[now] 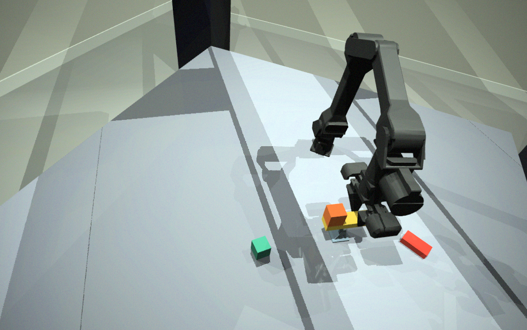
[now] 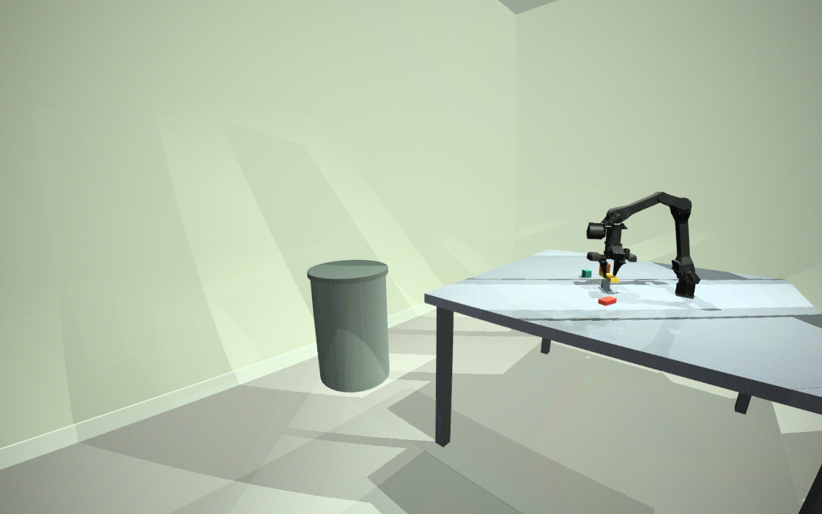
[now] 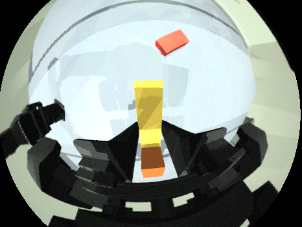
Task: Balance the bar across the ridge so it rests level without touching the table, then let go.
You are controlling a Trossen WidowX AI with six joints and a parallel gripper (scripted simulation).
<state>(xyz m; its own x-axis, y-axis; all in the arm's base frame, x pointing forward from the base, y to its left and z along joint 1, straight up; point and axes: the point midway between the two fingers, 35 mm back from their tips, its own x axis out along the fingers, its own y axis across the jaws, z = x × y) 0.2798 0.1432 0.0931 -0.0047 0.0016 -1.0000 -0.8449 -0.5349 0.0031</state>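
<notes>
The yellow bar lies 2 cm ahead of my gripper tip, 3 cm to the right of it and 1 cm above it. From my gripper tip the other things lie so: green cube (14 cm ahead, 18 cm to the right, 4 cm below); red flat block (3 cm behind, 16 cm to the left, 5 cm below).
</notes>
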